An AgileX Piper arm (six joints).
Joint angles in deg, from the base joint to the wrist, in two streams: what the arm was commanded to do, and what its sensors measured. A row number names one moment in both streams.
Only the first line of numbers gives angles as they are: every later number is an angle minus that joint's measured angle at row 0.
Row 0, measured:
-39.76, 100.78, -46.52, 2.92, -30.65, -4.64
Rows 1 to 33, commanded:
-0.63, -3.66, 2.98, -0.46, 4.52, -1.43
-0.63, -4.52, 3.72, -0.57, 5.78, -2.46
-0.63, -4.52, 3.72, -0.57, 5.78, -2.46
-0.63, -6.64, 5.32, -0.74, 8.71, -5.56
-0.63, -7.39, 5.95, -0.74, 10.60, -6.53
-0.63, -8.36, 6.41, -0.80, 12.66, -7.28
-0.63, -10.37, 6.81, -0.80, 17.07, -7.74
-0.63, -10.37, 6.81, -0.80, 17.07, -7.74
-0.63, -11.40, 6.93, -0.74, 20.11, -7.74
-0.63, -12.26, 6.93, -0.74, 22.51, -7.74
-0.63, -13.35, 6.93, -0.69, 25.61, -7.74
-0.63, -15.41, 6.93, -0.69, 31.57, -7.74
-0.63, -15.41, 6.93, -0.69, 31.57, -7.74
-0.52, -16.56, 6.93, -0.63, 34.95, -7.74
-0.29, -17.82, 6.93, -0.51, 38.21, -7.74
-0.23, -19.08, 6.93, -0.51, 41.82, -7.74
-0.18, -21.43, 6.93, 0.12, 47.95, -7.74
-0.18, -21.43, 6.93, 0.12, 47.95, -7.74
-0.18, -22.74, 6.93, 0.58, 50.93, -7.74
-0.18, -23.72, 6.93, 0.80, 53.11, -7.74
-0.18, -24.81, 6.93, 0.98, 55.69, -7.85
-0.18, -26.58, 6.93, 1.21, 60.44, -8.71
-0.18, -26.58, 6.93, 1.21, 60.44, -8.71
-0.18, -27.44, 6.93, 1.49, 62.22, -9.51
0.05, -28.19, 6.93, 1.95, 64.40, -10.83
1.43, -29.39, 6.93, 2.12, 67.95, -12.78
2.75, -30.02, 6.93, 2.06, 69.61, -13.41
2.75, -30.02, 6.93, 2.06, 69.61, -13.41
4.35, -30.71, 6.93, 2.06, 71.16, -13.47
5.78, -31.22, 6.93, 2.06, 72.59, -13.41
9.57, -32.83, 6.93, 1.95, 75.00, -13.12
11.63, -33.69, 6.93, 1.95, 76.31, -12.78
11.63, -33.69, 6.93, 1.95, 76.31, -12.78
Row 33, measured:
7.39, -31.39, 6.76, 1.55, 72.30, -12.66
